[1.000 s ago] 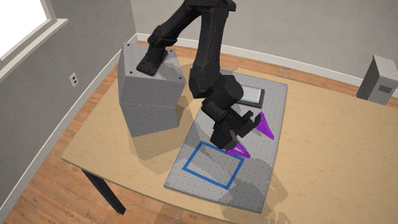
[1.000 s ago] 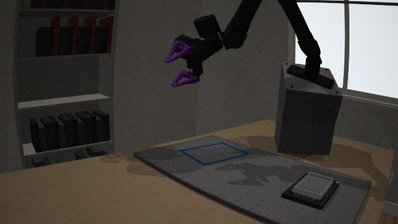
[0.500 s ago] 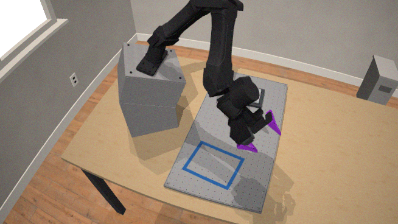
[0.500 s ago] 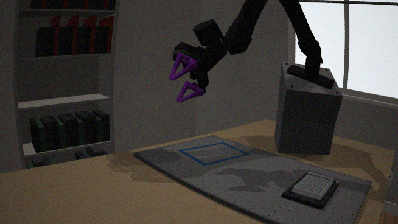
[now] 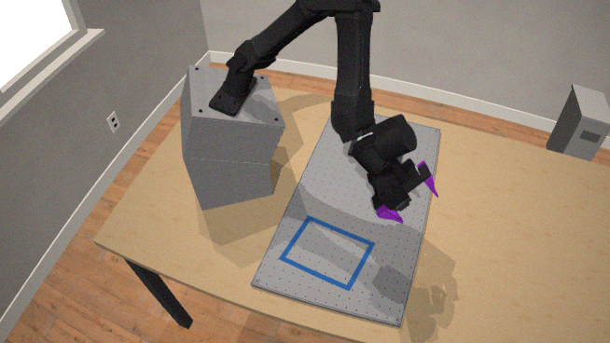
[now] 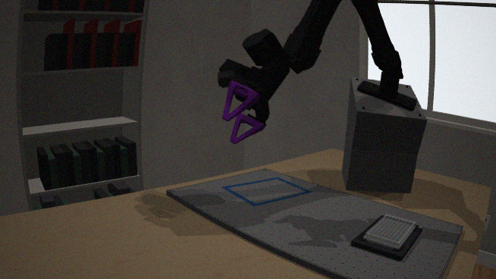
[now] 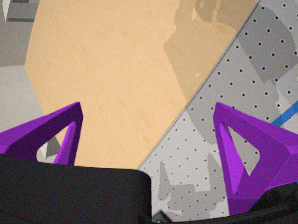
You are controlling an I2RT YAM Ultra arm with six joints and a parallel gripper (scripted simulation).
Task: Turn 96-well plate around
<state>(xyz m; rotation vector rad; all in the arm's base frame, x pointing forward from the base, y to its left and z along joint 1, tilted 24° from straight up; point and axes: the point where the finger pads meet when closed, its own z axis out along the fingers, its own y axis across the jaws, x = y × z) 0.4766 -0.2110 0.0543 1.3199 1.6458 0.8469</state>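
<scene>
The white 96-well plate is 35 cm to the left of my hand, 17 cm below it and 11 cm behind it. The rest, counted from my hand: dark plate nest N1: 35 cm to the left, 18 cm below, 11 cm behind; then light mark: 41 cm to the left, 18 cm below, 18 cm behind.
</scene>
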